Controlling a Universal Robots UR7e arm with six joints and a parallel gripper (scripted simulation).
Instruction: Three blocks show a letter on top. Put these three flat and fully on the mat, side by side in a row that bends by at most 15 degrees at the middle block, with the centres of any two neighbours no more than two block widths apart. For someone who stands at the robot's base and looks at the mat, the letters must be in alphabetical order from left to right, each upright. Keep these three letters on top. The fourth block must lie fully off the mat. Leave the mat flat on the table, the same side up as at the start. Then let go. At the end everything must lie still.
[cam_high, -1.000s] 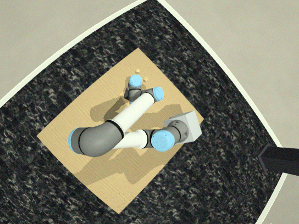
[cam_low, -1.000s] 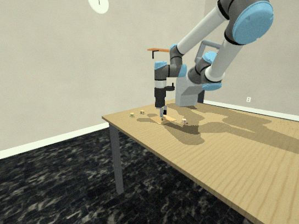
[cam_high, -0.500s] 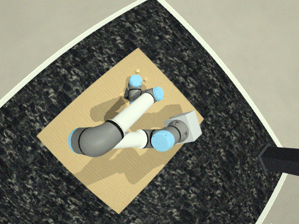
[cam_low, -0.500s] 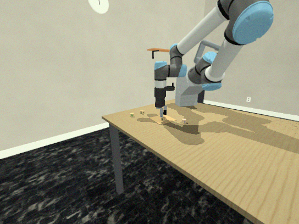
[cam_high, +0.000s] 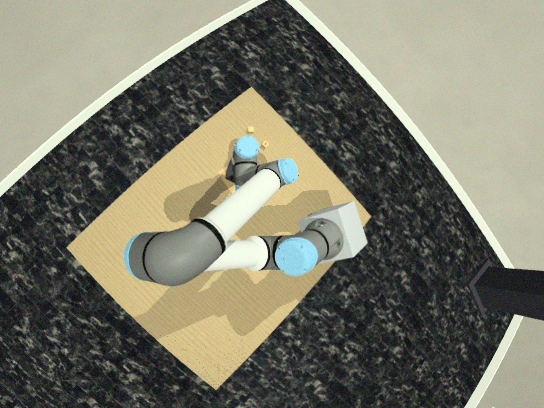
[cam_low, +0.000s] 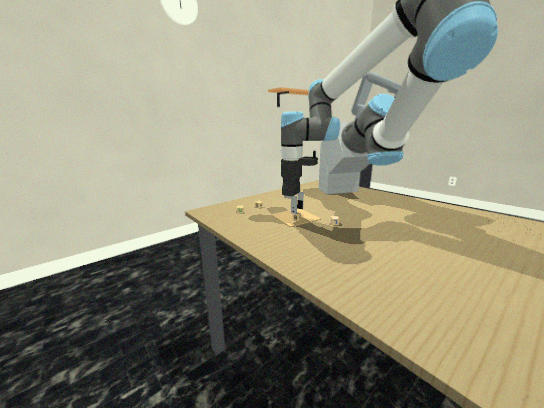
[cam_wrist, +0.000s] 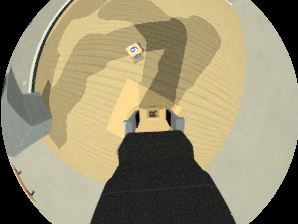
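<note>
Right now the mat is 50 mm below my hand, 30 mm to the right of it and 10 mm behind it.
</note>
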